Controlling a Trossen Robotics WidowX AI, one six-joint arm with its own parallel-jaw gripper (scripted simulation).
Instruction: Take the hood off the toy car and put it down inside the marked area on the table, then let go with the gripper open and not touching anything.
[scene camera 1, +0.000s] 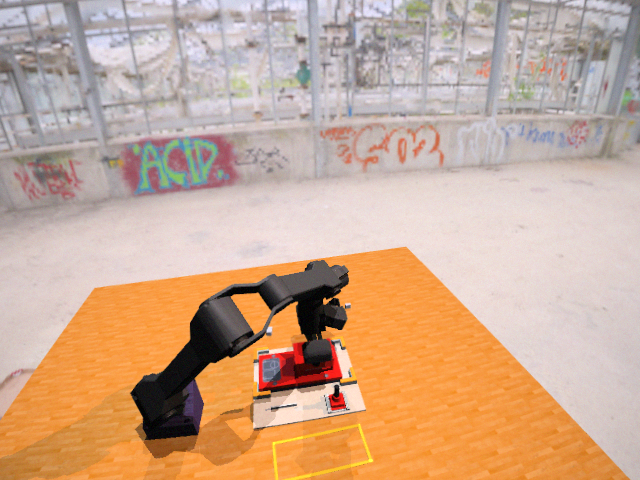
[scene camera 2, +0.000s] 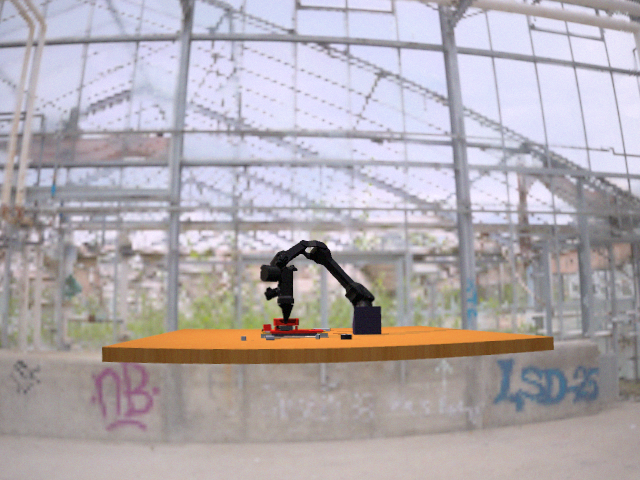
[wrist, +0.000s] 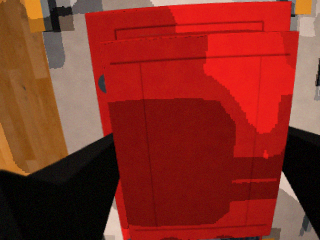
Labels:
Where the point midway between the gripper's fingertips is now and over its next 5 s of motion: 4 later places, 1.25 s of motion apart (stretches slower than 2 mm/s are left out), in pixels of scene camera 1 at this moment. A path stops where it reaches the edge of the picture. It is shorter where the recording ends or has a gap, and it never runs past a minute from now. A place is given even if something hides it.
The gripper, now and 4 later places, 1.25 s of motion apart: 314, 354; 323, 363; 320, 421; 322, 431; 322, 441

